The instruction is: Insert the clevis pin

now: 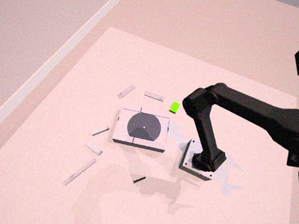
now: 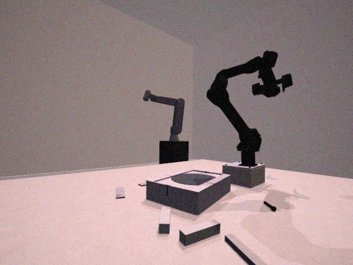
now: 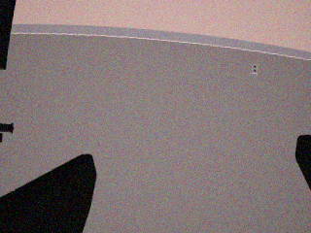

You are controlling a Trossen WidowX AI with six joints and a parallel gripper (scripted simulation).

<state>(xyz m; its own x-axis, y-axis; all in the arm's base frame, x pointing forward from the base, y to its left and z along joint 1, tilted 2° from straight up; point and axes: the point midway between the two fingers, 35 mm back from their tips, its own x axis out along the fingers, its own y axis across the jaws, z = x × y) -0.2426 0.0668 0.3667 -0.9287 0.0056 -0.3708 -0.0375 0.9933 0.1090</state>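
My gripper tip is now 50 cm short of the steel pin, 8 cm to the right of it and 43 cm above it. Also, from my gripper tip: green block 43 cm ahead, 32 cm to the right, 43 cm below; then rimmed tray 56 cm ahead, 15 cm to the right, 39 cm below; then dark disc 55 cm ahead, 14 cm to the right, 38 cm below.
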